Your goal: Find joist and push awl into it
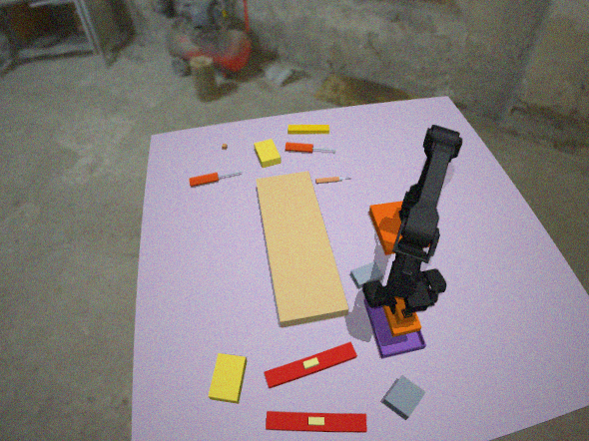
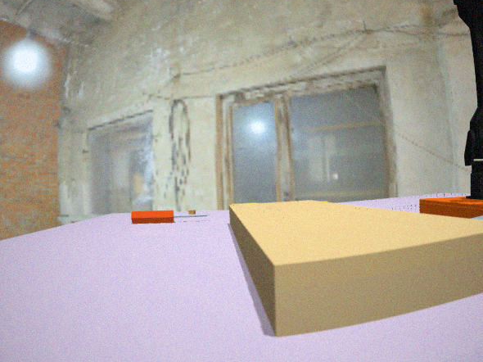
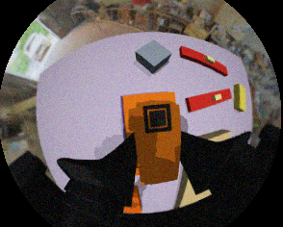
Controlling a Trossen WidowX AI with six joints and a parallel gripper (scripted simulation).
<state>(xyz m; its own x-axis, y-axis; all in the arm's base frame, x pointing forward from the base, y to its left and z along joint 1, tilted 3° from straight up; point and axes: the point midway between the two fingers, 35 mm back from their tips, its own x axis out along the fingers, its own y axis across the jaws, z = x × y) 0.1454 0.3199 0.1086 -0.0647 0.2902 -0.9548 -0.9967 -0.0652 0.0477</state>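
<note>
The purple tray is 90 mm below my gripper tip and 10 mm to the right of it. From my gripper tip the other things lie so: grey block: 190 mm to the left, 80 mm below, 20 mm ahead; then orange stud finder: 20 mm above, 10 mm to the left; then dark square indicator: 40 mm above, 20 mm to the left.
</note>
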